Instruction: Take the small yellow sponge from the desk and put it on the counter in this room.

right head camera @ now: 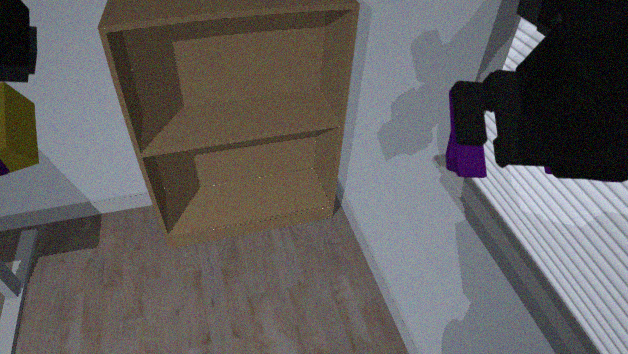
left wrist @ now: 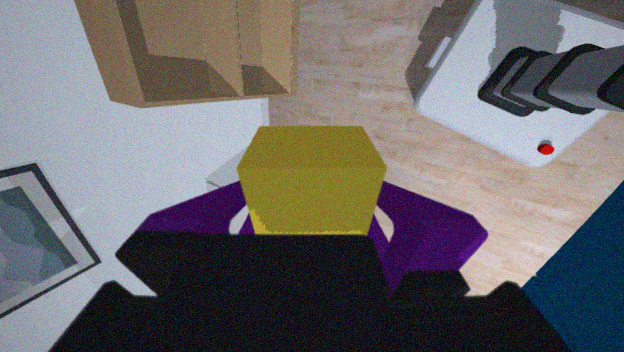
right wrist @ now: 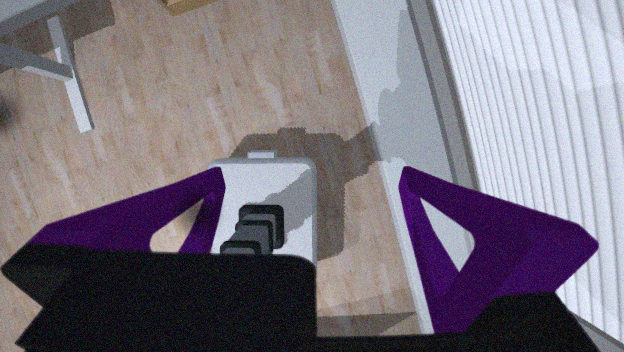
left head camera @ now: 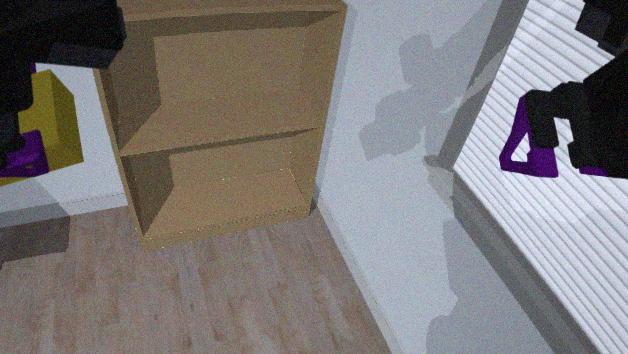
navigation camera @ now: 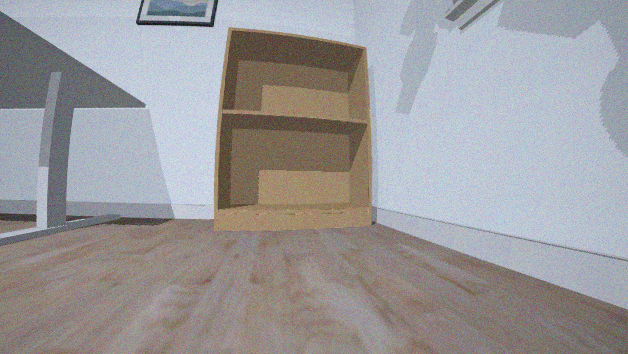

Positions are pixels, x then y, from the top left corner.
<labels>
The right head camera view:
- my right gripper: 498, 164
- brown wooden bookshelf: 157, 62
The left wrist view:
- my left gripper: 311, 176
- small yellow sponge: 296, 179
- brown wooden bookshelf: 145, 61
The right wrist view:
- my right gripper: 312, 176
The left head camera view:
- my left gripper: 36, 138
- my right gripper: 542, 165
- brown wooden bookshelf: 175, 196
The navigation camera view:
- white desk: 46, 77
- brown wooden bookshelf: 264, 180
</labels>
